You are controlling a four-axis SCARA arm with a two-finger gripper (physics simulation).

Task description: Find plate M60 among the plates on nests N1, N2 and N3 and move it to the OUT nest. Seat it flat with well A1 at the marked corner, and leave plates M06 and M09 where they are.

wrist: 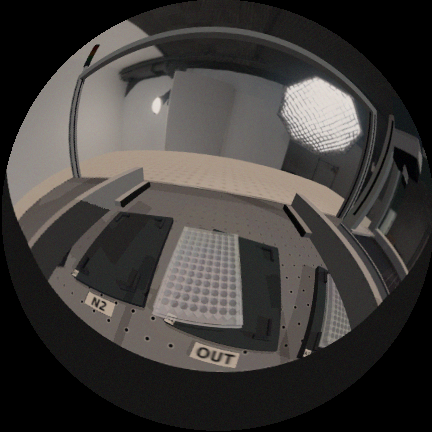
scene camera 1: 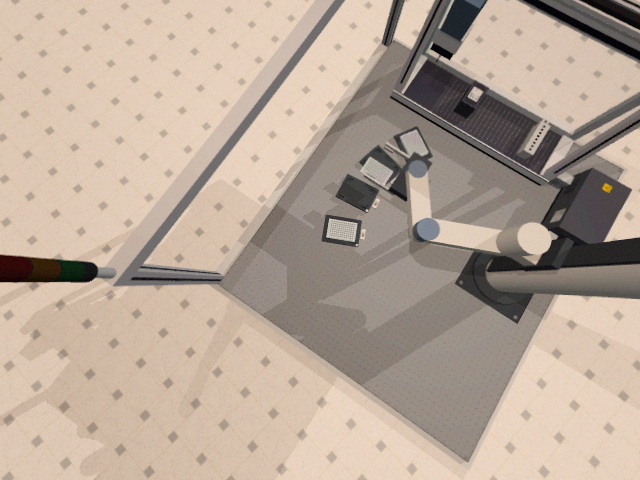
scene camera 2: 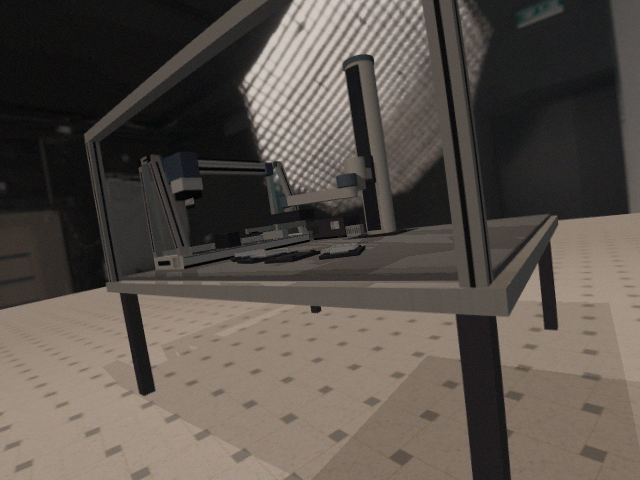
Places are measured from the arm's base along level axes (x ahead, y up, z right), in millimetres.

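Where they show: gripper, fingertip midpoint: [wrist: 218, 185] [scene camera 1: 375, 159] [scene camera 2: 260, 229]; arm's base, origin of the base link: [scene camera 1: 500, 274].
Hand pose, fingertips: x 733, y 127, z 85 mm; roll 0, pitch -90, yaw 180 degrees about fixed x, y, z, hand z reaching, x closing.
Each offset is from my fingertips to the top centre of the thing. "spot": to the spot under its first point. Level surfaces: height alone.
A clear 96-well plate @[dx -31, dy -82, dz +0 mm] [wrist: 200, 275] [scene camera 1: 377, 171], M60, lies on the OUT nest @[dx -31, dy -96, dz +44 mm] [wrist: 261, 287] [scene camera 1: 379, 153], shifted to the left in the wrist view. Its left side reaches past the nest's left edge, and a strip of nest is bare on its right. Its code is not legible, and I cannot tell if it is tilted. My gripper [wrist: 218, 185] is open and empty above it, fingers wide apart. The N2 nest @[dx -12, dy -96, dz -128 mm] [wrist: 122, 255] [scene camera 1: 356, 192] is bare. Other plates sit on the nest @[spot: dx -54, dy -89, dz -312 mm] [scene camera 1: 343, 230] beyond N2 and the nest @[spot: dx -102, dy -89, dz +179 mm] [wrist: 336, 312] [scene camera 1: 413, 142] on the other side; their codes are unreadable.
A framed dark deck @[dy -65 mm] [scene camera 1: 496, 121] with a small device @[spot: dx -197, dy +6, dz +484 mm] [scene camera 1: 473, 94] and a white block @[spot: dx -527, dy -21, dz +476 mm] [scene camera 1: 536, 138] stands beside the nests. A dark box @[spot: dx -831, dy +1, dz +307 mm] [scene camera 1: 589, 206] stands near the arm's column [scene camera 2: 379, 144]. Frame posts @[spot: dx +311, dy +89, dz -797 mm] [scene camera 2: 460, 139] rise at the table's edges.
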